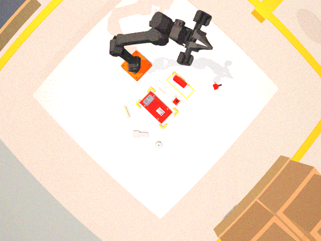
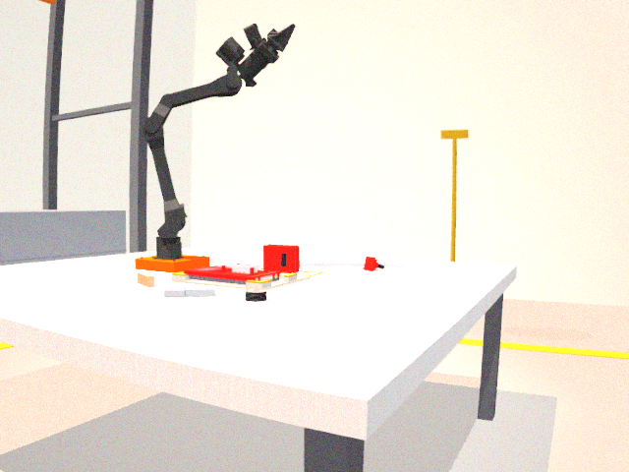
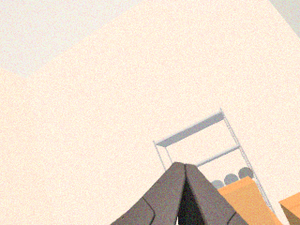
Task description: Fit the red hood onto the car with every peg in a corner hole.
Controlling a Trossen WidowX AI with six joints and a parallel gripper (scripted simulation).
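Now: the red hood 64 cm below my gripper tip, 3 cm behind it and 1 cm to the left of it. Round my gripper tip: grey engine block: 65 cm below, 22 cm to the right, 2 cm behind; then white block: 66 cm below, 43 cm to the right, 3 cm behind; then tan bar: 66 cm below, 36 cm to the right, 19 cm behind.
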